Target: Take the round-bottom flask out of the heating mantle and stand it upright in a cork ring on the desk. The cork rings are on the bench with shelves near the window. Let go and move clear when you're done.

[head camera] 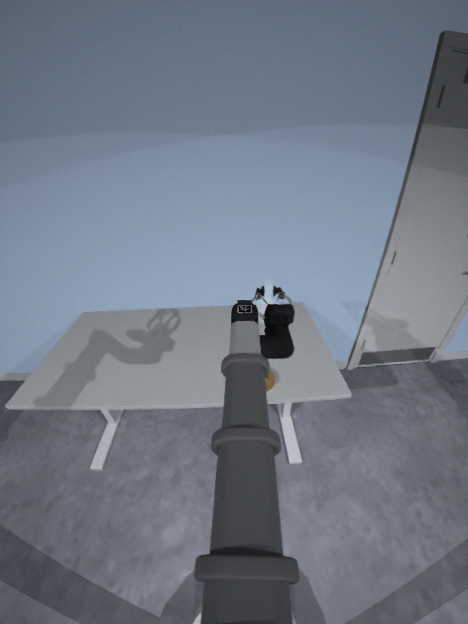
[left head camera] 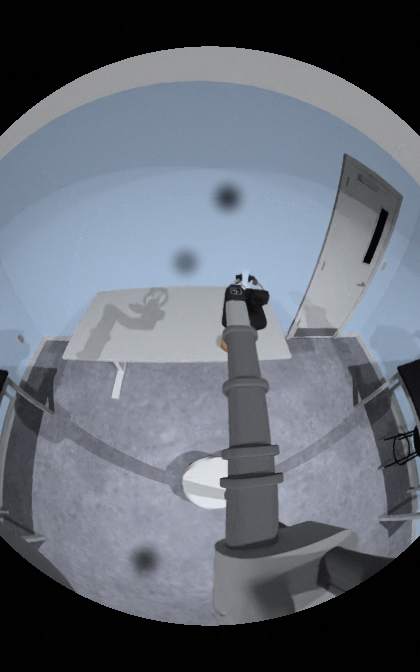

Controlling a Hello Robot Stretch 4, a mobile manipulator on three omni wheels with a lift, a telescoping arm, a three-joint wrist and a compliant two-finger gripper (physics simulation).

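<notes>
The round-bottom flask [head camera: 269, 285] [left head camera: 245, 273] shows as a pale, glassy neck between the fingertips. Its body is mostly hidden behind the wrist. My gripper [head camera: 269, 291] [left head camera: 245, 278] is shut on the flask and holds it above the rear right part of the white desk [head camera: 201, 352] [left head camera: 190, 330]. A tan cork ring [head camera: 271, 381] [left head camera: 224, 344] lies on the desk near its front edge, right of the middle, partly hidden by my arm. The gripper is farther back than the ring. The heating mantle does not show in either view.
My telescoping arm [head camera: 245, 483] [left head camera: 249, 425] reaches out over the desk's front edge. A blue wall [head camera: 201, 226] [left head camera: 150, 225] stands behind the desk. A grey door [head camera: 423, 252] [left head camera: 335, 265] is at the right. A black stool [left head camera: 401, 447] shows at the right edge of the left head view.
</notes>
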